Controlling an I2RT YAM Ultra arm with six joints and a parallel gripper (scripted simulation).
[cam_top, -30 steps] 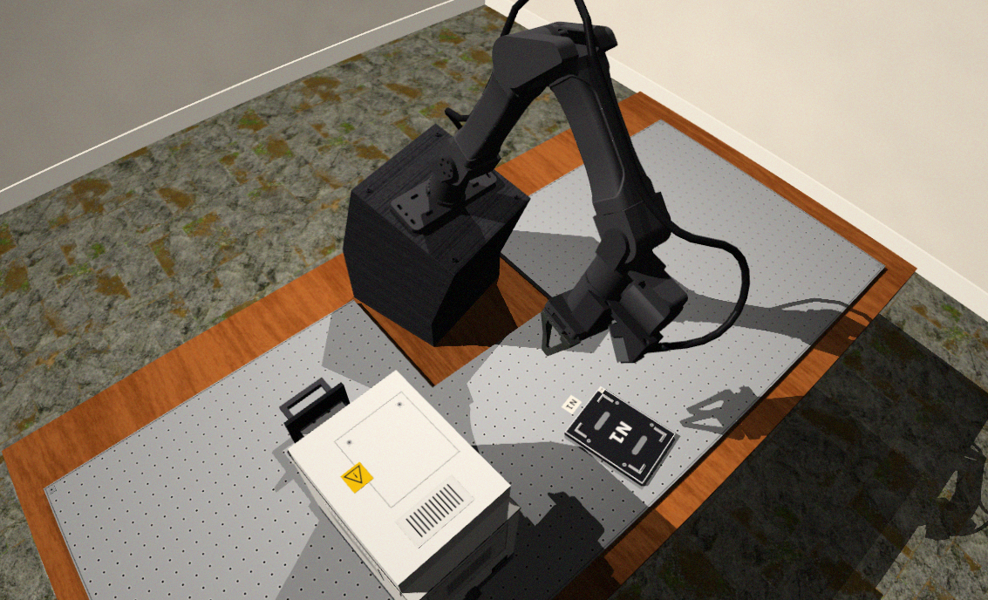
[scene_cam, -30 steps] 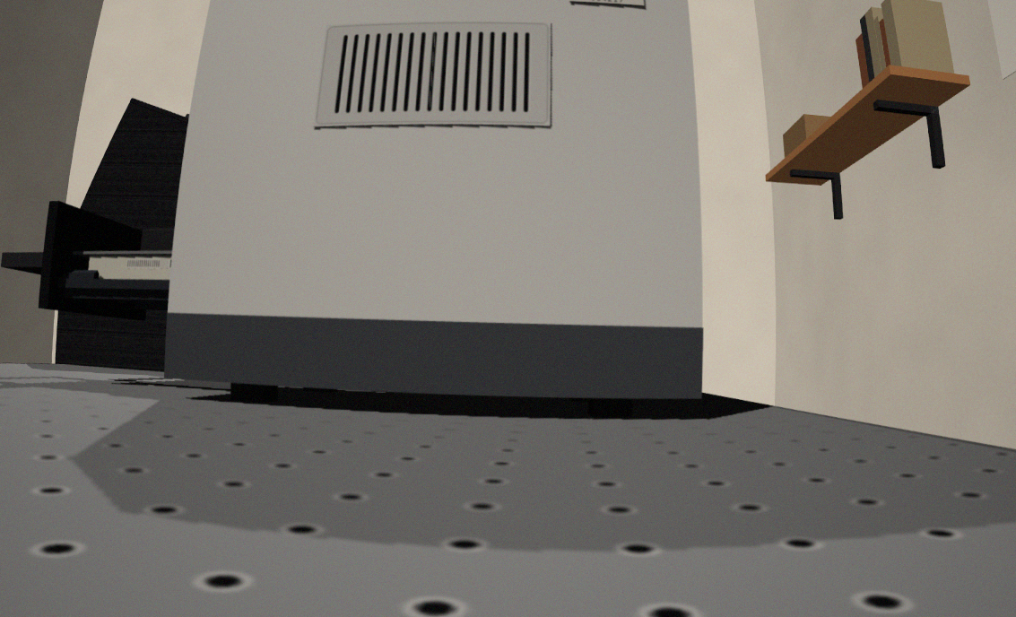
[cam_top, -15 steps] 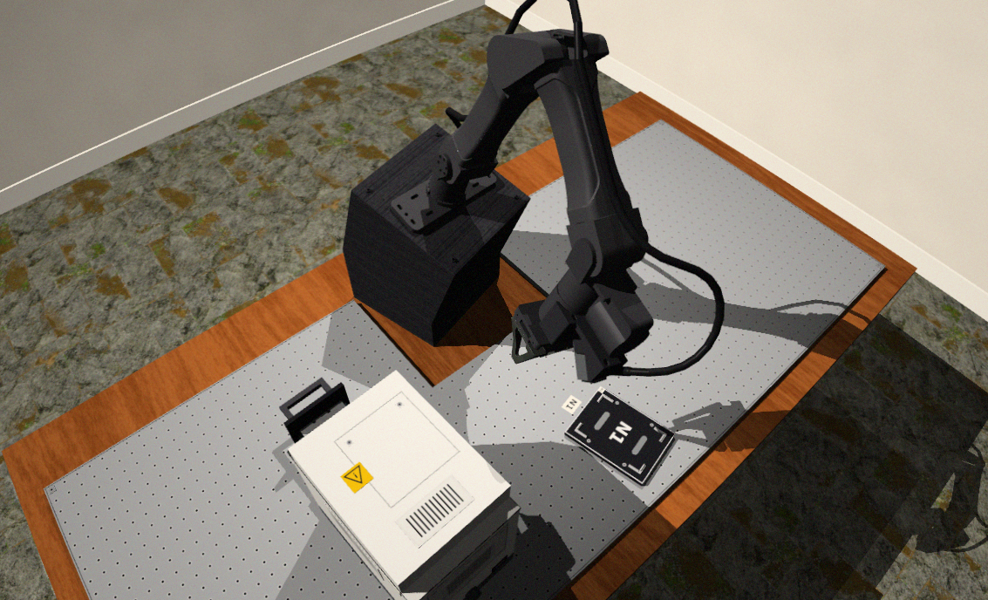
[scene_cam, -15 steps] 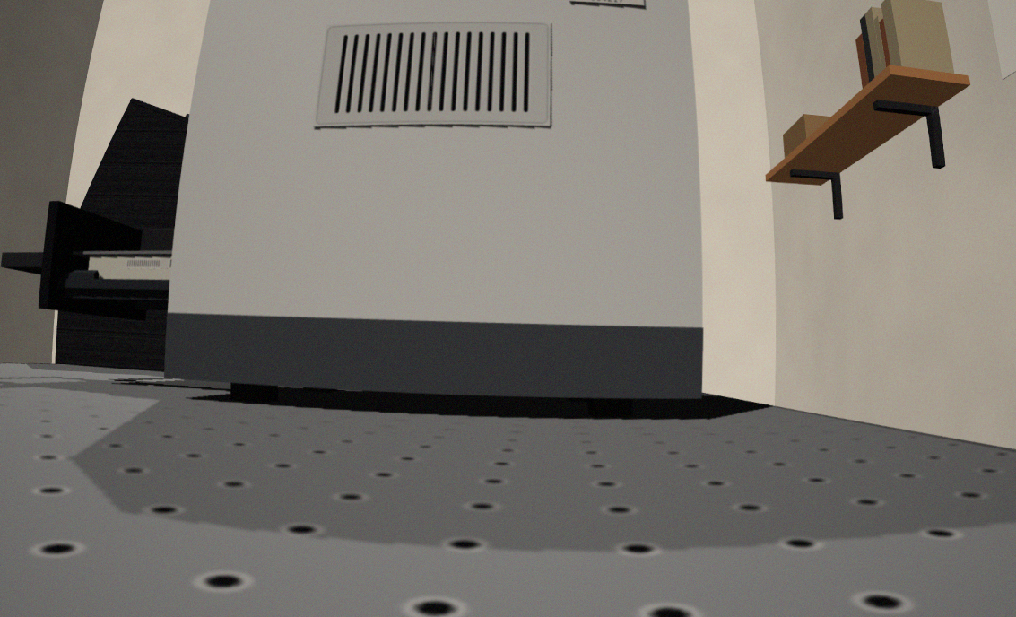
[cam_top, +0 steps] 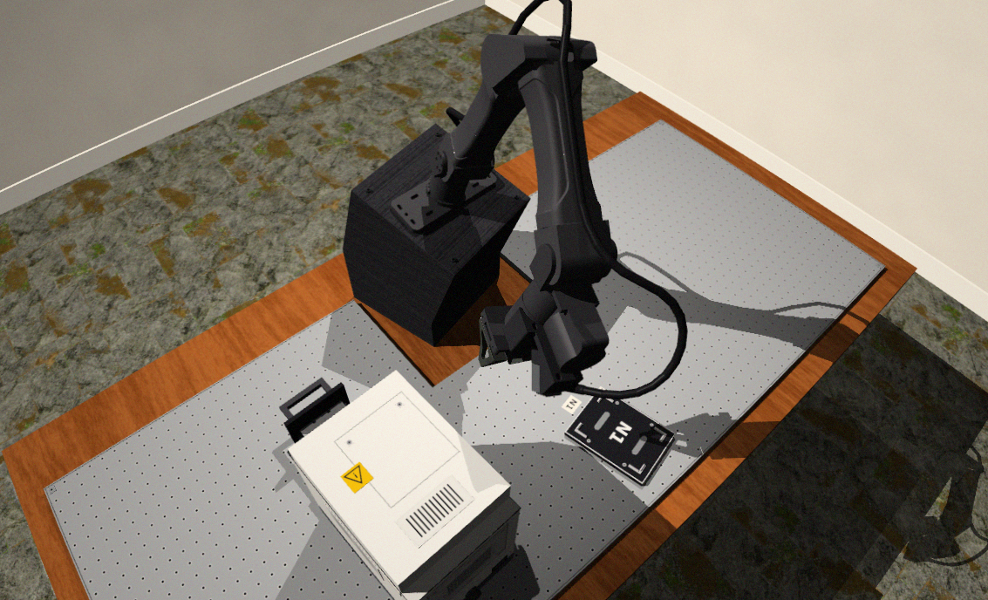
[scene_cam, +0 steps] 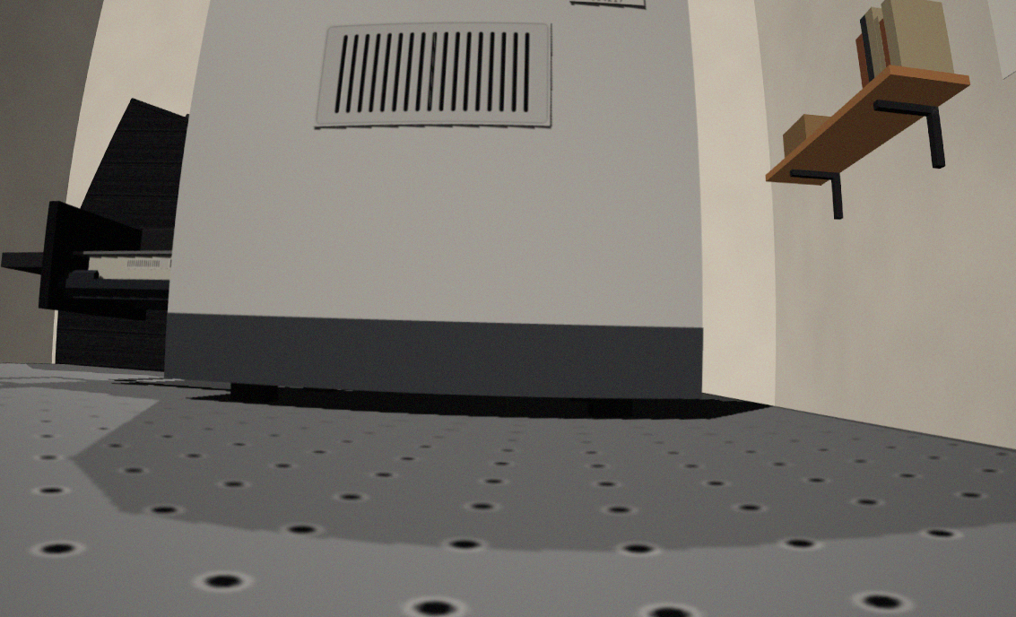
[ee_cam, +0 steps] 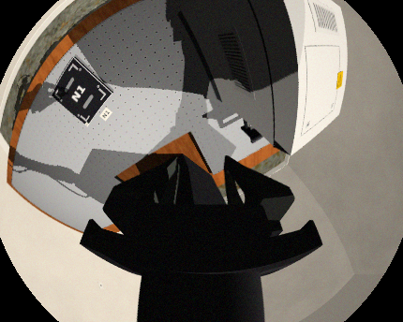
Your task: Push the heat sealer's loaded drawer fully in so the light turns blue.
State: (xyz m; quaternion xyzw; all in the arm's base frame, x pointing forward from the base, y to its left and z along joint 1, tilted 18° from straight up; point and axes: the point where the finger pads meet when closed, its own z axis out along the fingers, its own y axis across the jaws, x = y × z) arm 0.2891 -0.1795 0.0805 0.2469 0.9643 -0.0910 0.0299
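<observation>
Right now my hand is 21 cm above the sealer drawer, 20 cm to the left of it and 16 cm past it.
</observation>
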